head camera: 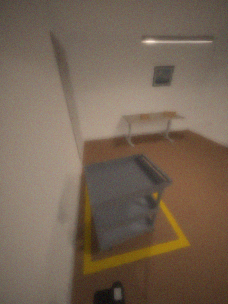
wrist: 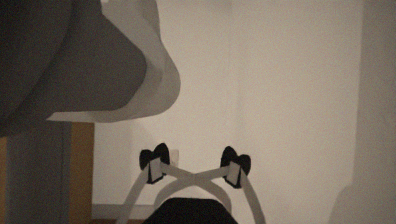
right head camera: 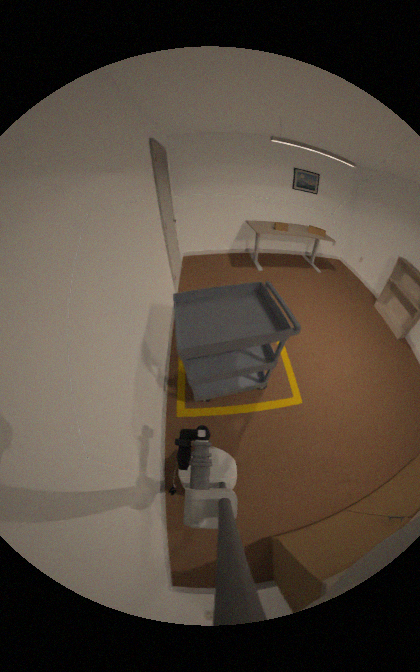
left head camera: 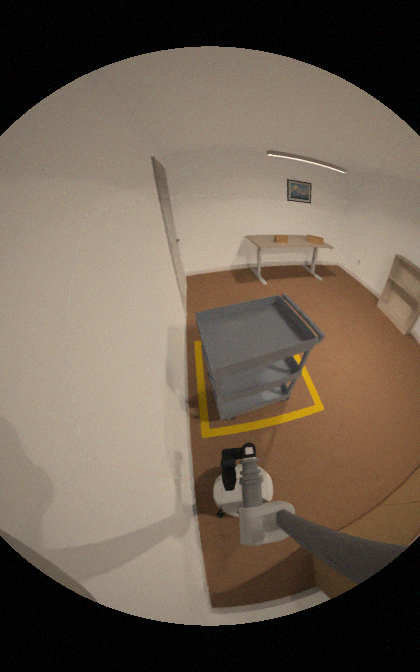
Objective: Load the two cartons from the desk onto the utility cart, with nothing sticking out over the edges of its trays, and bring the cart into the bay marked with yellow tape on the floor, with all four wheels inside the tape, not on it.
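Places are measured from the robot's base along level axes (x ahead, y left, z up), in centimetres.
Pixels of known places: gripper, fingertip midpoint: (wrist: 195, 157).
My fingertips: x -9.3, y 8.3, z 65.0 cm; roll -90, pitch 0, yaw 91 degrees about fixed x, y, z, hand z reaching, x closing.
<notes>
Behind a point stands the place of what it marks.
Two brown cartons lie apart on the desk (head camera: 135, 118) @(x 314.5, y -85.7, z 69.3 cm) (left head camera: 260, 242) (right head camera: 260, 227) at the far wall: a left carton (head camera: 145, 116) @(x 300.0, y -107.7, z 76.8 cm) (left head camera: 281, 239) (right head camera: 281, 227) and a right carton (head camera: 169, 114) @(x 310.2, y -177.5, z 75.5 cm) (left head camera: 315, 240) (right head camera: 317, 230). The grey three-tray cart (head camera: 117, 180) @(x 85.1, y -7.9, z 76.7 cm) (left head camera: 250, 330) (right head camera: 225, 317) stands over the yellow tape bay (head camera: 130, 258) @(x 53.5, y -16.0, z -2.7 cm) (left head camera: 260, 426) (right head camera: 240, 410), its top tray empty. The near wheels show inside the tape; the far wheels are hidden. My gripper (wrist: 195, 157) @(x -9.3, y 8.3, z 64.9 cm) is open and empty, facing a wall in the wrist view, well away from the cartons.
The left wall (left head camera: 125, 350) (right head camera: 115, 325) runs close beside the cart and my base. A door (left head camera: 170, 225) (right head camera: 165, 210) is on that wall. A low shelf (left head camera: 400, 295) (right head camera: 400, 300) stands at the right wall. Wooden cabinets (left head camera: 370, 530) (right head camera: 320, 540) are at the lower right.
</notes>
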